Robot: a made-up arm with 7 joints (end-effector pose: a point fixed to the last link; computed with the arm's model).
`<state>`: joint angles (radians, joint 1 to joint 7).
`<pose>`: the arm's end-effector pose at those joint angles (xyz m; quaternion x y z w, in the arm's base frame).
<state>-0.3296 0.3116 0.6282 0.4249 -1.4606 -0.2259 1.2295</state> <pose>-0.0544 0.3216 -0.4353 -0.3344 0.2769 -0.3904 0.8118</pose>
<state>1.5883 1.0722 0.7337 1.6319 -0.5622 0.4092 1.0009</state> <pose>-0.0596 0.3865 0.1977 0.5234 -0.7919 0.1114 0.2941</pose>
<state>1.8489 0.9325 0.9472 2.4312 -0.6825 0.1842 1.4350</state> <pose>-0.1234 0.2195 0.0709 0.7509 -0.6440 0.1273 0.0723</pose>
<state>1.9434 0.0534 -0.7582 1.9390 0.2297 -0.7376 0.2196</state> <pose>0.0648 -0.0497 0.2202 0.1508 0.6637 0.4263 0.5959</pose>
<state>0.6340 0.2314 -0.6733 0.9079 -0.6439 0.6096 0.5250</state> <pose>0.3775 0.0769 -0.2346 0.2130 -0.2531 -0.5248 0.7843</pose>
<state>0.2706 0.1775 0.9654 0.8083 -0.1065 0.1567 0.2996</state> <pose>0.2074 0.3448 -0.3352 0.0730 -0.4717 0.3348 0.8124</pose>
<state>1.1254 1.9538 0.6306 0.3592 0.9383 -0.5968 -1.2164</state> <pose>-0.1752 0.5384 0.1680 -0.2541 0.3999 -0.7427 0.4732</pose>
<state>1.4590 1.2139 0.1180 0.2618 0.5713 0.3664 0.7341</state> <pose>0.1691 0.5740 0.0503 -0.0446 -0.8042 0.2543 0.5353</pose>
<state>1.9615 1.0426 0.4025 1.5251 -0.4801 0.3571 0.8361</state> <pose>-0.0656 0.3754 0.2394 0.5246 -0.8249 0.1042 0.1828</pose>
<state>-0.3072 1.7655 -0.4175 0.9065 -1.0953 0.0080 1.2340</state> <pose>0.1815 0.5173 -0.0658 0.2420 0.6697 -0.4959 0.4970</pose>
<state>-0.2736 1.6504 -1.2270 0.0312 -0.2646 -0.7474 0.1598</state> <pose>0.0112 0.6099 0.0296 0.1877 0.4097 -0.6411 0.6212</pose>
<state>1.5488 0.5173 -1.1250 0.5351 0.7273 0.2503 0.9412</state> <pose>0.4607 0.2346 0.0488 -0.1432 -0.5460 -0.4017 0.7211</pose>
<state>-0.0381 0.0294 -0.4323 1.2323 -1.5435 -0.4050 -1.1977</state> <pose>0.2172 0.0185 -0.3285 0.3230 -0.8747 -0.2990 0.2027</pose>
